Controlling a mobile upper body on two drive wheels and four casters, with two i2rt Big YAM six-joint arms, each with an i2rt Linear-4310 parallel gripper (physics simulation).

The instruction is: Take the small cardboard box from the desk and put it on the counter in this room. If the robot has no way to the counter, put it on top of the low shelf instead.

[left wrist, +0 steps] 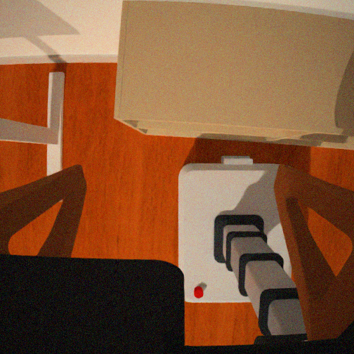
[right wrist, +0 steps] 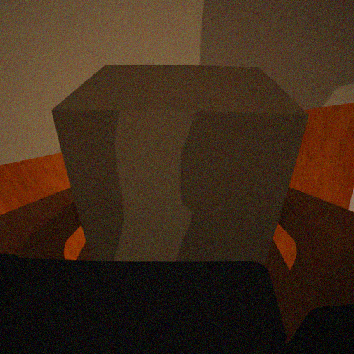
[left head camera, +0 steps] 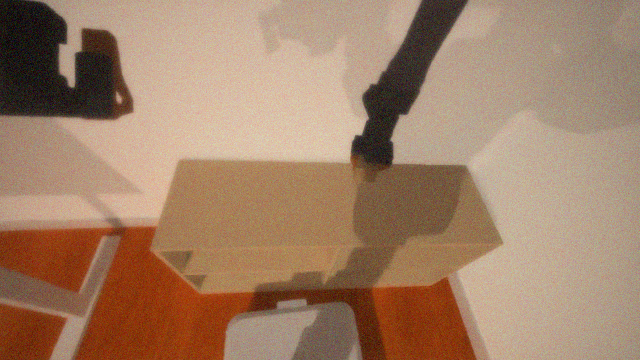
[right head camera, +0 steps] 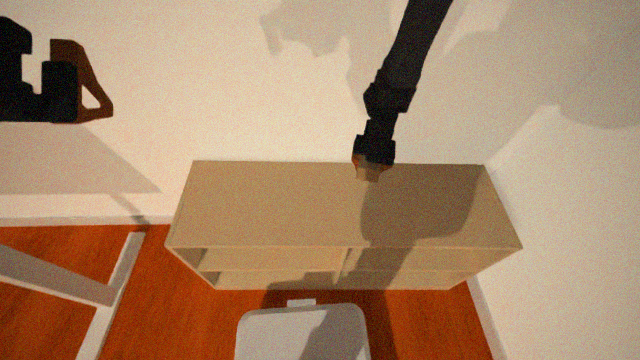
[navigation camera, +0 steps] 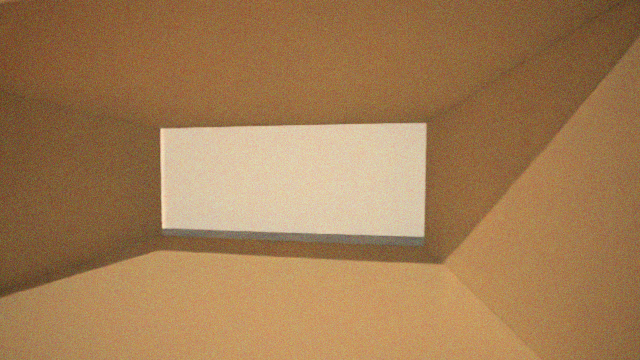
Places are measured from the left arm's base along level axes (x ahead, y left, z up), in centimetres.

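Where they show: left gripper, fingertip midpoint: (left head camera: 74, 104) (right head camera: 60, 109); right gripper, fingertip midpoint: (left head camera: 364, 170) (right head camera: 367, 170).
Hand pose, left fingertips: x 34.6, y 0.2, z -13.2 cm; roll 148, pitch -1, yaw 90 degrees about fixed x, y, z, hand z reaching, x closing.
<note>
After its pixels a point has its place.
My right gripper (left head camera: 371, 167) {x 54.5, y -43.2, z -52.6 cm} (right head camera: 373, 167) {x 54.5, y -43.2, z -52.6 cm} (right wrist: 179, 177) is shut on the small cardboard box (left head camera: 367, 173) {x 51.0, y -42.5, z -49.0 cm} (right head camera: 368, 174) {x 51.0, y -42.3, z -49.6 cm} (right wrist: 182, 150), a brown block between its fingers. The box is over the rear part of the low shelf's top, right of its middle; I cannot tell whether it touches the top. The low shelf (left head camera: 260, 205) {x 60.8, y -12.0, z -80.0 cm} (right head camera: 270, 205) {x 60.5, y -12.6, z -80.0 cm} (left wrist: 230, 65) is light wood with open compartments. My left gripper (left head camera: 122, 107) (right head camera: 104, 111) (left wrist: 179, 175) is open and empty, away from the box, at the upper left in the head views. The counter and the desk top do not show.
My white base (left head camera: 290, 332) {x 22.9, y -21.3, z -115.0 cm} (right head camera: 300, 332) {x 22.4, y -21.8, z -115.0 cm} (left wrist: 200, 200) stands close before the shelf. A white leg frame (left head camera: 102, 260) (right head camera: 125, 260) (left wrist: 56, 100) stands at the left. Walls (left head camera: 210, 100) {x 85.2, y 1.9, z -52.7 cm} (right head camera: 210, 100) {x 85.4, y 4.6, z -51.7 cm} rise behind and right of the shelf. The navigation camera looks into a wooden compartment (navigation camera: 275, 310) {x 56.8, y -15.9, z -133.1 cm}.
</note>
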